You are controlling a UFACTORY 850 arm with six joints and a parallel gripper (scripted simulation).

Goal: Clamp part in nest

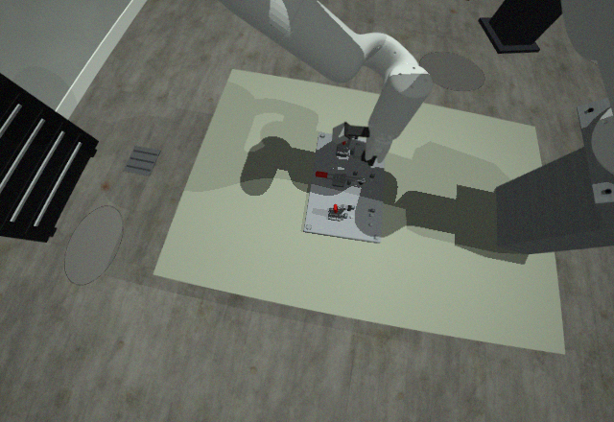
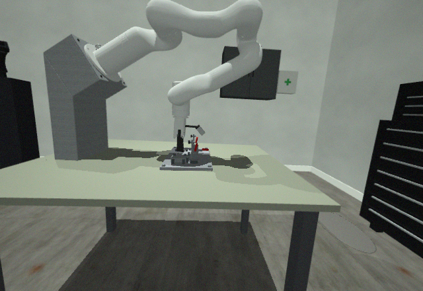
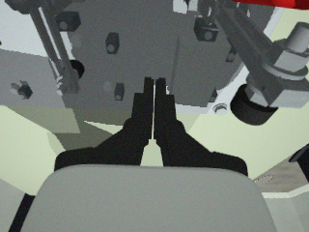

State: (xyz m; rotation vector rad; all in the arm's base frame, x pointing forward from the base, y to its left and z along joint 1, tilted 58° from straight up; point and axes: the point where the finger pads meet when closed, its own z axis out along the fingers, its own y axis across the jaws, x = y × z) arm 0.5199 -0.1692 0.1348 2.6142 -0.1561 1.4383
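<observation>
The grey block part lies 10 mm behind my hand, 40 mm to the right of it and 50 mm below it. Round my hand: grey fixture plate: 60 mm ahead, 60 mm to the left, 70 mm below.
</observation>
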